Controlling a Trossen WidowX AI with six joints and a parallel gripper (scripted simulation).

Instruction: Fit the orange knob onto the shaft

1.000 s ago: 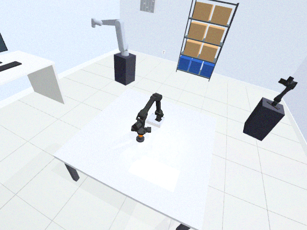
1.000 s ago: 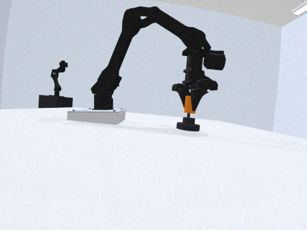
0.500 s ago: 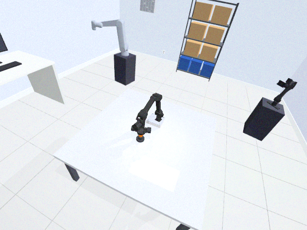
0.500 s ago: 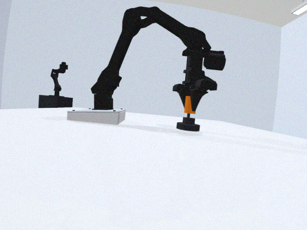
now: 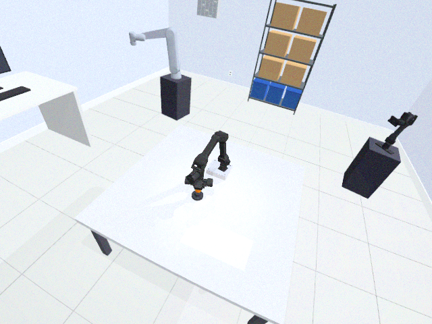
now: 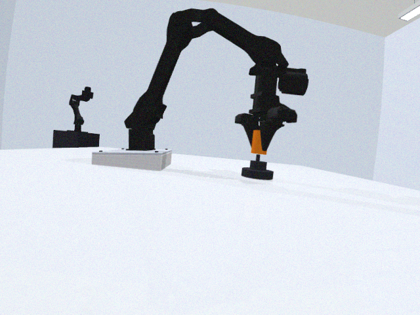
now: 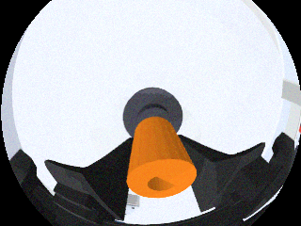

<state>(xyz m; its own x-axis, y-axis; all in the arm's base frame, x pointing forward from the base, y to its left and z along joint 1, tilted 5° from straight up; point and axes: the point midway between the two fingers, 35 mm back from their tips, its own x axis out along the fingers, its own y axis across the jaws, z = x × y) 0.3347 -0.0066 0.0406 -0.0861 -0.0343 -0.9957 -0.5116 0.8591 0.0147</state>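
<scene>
The orange knob is 20 mm above my gripper tip. The rest, counted from my gripper tip: round dark pedestal 40 mm below.
</scene>
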